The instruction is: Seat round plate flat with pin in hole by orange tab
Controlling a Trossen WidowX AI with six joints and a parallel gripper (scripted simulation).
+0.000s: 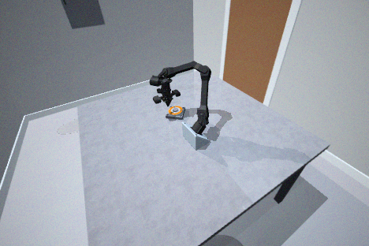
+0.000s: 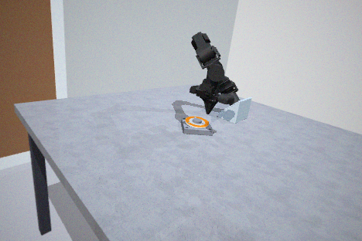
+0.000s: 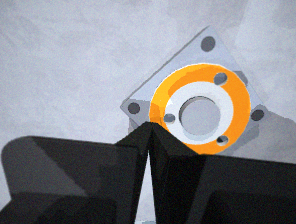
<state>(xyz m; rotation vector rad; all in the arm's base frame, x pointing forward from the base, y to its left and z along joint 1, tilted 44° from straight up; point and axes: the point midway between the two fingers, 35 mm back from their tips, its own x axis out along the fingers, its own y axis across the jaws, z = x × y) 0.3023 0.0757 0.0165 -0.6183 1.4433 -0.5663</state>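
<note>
Right now the square grey base is 1 cm behind my gripper tip, 5 cm to the right of it and 7 cm below it.
</note>
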